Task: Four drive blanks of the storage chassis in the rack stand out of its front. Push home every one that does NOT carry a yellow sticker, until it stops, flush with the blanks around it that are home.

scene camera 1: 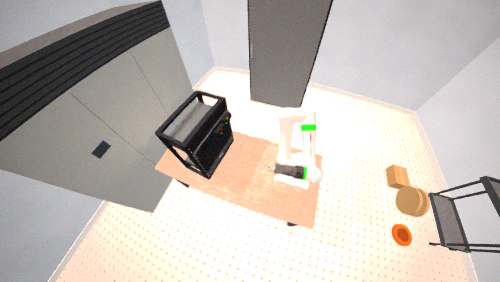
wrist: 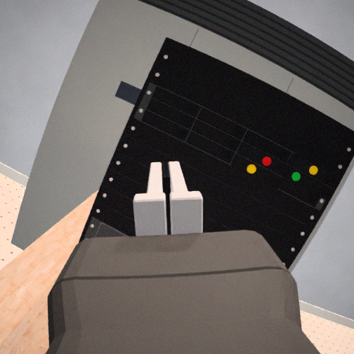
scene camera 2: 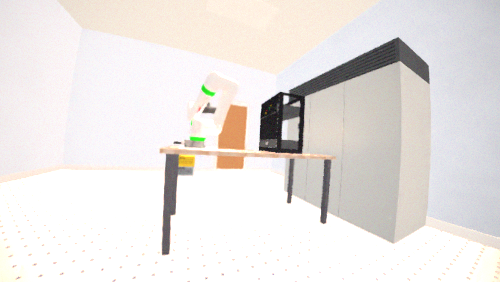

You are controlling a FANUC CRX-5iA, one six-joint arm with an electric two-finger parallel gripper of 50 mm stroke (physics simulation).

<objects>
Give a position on a black rack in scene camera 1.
205,134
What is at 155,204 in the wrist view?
The gripper.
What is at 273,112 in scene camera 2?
A black rack.
</objects>
